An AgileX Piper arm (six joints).
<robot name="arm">
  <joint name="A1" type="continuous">
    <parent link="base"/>
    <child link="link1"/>
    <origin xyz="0 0 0.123"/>
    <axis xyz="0 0 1"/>
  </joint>
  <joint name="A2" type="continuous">
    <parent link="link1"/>
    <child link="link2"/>
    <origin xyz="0 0 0"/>
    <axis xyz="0 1 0"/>
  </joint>
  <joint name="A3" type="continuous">
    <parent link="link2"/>
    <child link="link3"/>
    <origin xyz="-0.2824 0 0.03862"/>
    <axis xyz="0 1 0"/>
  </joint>
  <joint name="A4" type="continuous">
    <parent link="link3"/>
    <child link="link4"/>
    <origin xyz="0.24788 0 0.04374"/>
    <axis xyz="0.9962 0 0.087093"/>
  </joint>
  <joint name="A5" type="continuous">
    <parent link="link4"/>
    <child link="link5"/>
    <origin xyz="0 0 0"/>
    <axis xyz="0 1 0"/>
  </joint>
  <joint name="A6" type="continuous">
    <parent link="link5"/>
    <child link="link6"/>
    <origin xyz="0.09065 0 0.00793"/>
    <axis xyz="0.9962 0 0.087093"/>
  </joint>
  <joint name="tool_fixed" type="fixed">
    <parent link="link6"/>
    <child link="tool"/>
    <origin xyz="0 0 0" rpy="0 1.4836 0"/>
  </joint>
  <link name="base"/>
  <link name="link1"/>
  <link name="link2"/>
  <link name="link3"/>
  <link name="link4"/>
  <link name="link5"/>
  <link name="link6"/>
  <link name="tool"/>
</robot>
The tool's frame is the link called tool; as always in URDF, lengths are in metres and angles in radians. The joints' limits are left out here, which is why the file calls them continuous.
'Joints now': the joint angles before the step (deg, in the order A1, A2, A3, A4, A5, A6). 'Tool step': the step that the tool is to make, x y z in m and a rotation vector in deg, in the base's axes. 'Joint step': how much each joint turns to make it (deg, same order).
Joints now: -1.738, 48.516, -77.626, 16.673, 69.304, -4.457
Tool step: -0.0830, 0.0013, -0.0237, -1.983, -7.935, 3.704
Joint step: 5.320, -17.534, 9.637, -2.636, 0.004, -0.038
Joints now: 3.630, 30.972, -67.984, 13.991, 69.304, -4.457
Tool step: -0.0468, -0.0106, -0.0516, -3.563, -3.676, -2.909
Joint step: 0.565, -15.346, 11.940, -5.105, 0.004, -0.129
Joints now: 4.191, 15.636, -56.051, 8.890, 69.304, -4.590
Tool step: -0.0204, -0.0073, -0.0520, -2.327, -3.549, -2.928
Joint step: -0.009, -12.724, 11.301, -3.863, -1.953, -0.079
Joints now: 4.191, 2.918, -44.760, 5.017, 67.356, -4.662
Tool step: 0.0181, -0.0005, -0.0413, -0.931, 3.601, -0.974
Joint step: -0.003, -3.211, 10.103, -1.150, -3.242, -0.003
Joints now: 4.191, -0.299, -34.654, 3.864, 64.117, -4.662
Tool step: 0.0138, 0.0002, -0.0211, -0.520, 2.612, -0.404
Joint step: 0.005, -0.040, 5.304, -0.488, -2.624, -0.044
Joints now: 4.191, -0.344, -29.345, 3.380, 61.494, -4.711
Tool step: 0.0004, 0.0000, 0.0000, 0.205, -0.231, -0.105
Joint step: 0.009, -0.018, 0.099, -0.009, -0.338, 0.206
